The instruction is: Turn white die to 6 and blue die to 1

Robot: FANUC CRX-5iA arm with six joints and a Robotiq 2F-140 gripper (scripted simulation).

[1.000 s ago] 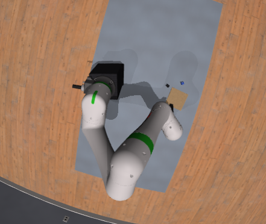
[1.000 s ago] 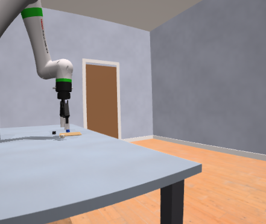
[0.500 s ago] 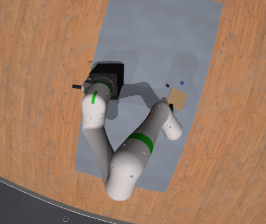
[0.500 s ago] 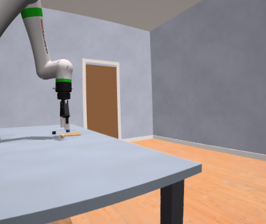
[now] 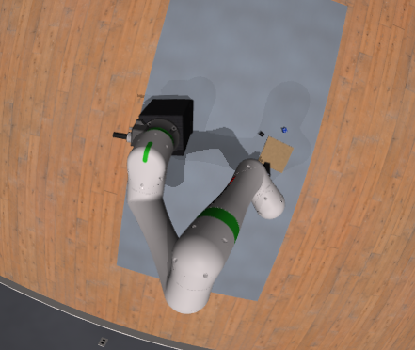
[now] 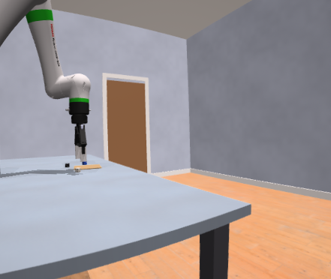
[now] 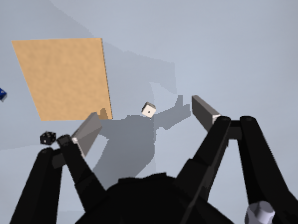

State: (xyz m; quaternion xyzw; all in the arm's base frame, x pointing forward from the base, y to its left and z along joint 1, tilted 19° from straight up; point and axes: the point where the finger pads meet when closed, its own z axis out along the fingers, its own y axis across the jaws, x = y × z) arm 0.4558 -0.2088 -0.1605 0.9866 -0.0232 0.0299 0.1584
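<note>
The white die lies 50 mm below my hand and 20 mm behind it. The rest, counted from my hand: blue die: 250 mm to the left, 80 mm ahead, 50 mm below; then black die: 210 mm to the left, 50 mm below, 30 mm behind; then tan mat: 120 mm to the left, 60 mm below, 60 mm ahead.
</note>
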